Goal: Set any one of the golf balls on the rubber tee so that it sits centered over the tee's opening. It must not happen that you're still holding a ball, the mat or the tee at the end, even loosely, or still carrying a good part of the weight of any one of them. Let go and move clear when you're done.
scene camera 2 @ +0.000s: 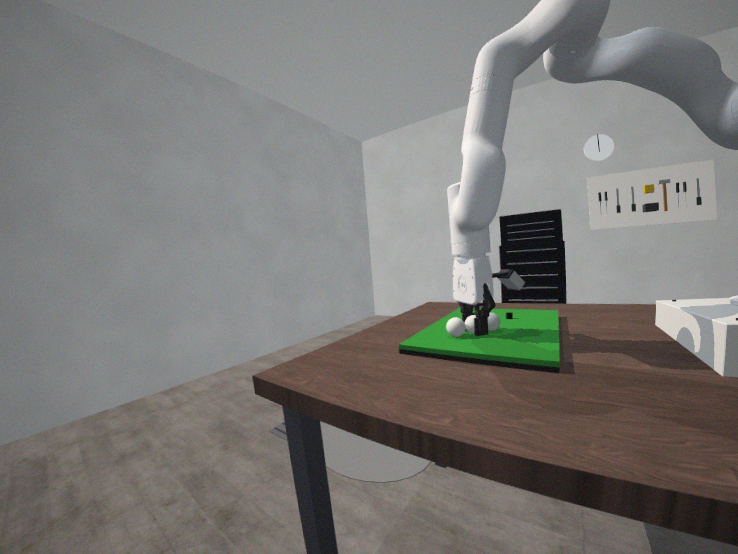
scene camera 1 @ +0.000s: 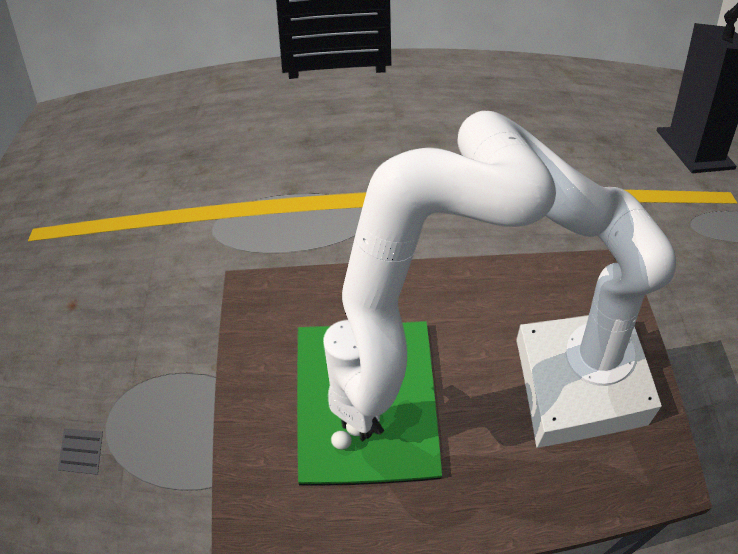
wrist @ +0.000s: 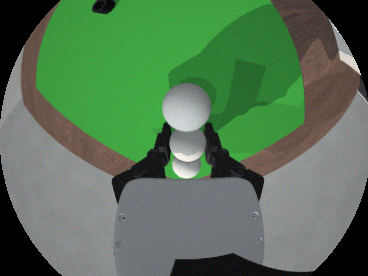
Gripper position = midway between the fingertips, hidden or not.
I see my gripper (scene camera 1: 357, 430), a golf ball (wrist: 187, 146) and a golf ball (wrist: 186, 107).
My gripper is seen too in the wrist view (wrist: 187, 131).
